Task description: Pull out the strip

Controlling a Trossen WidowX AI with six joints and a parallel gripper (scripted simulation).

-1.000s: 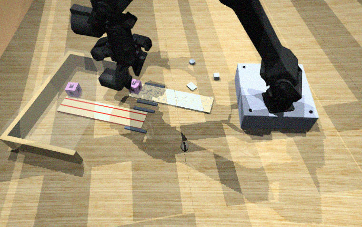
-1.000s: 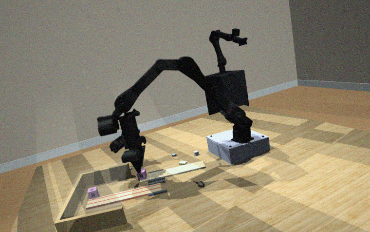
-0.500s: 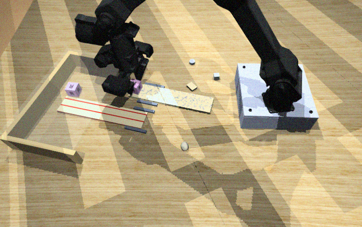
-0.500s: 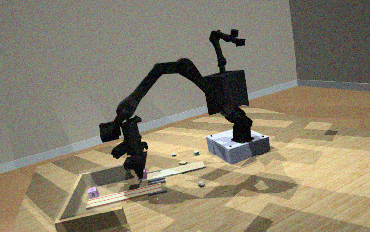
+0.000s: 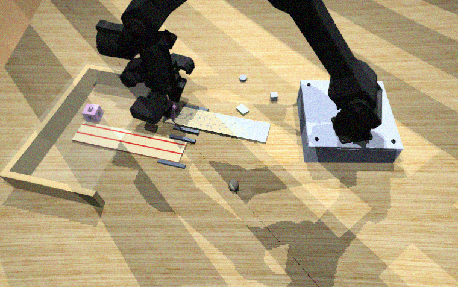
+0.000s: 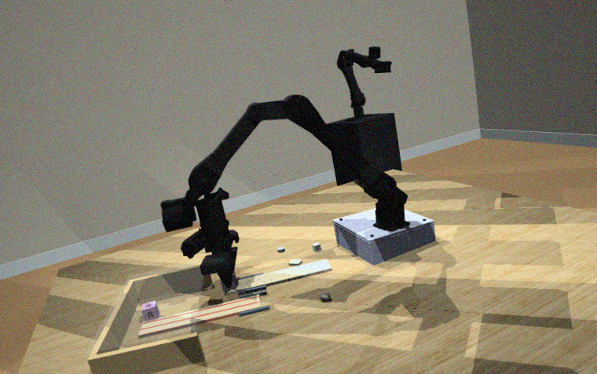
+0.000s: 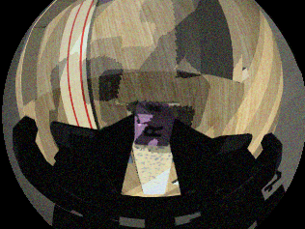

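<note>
Now: the speckled tan strip 100 mm behind my gripper tip, 50 mm to the left of it and 10 mm below it. Also, from my gripper tip: flat tile: 170 mm behind, 20 mm to the left, 10 mm below; then grey pebble: 220 mm to the left, 110 mm behind, 10 mm below.
</note>
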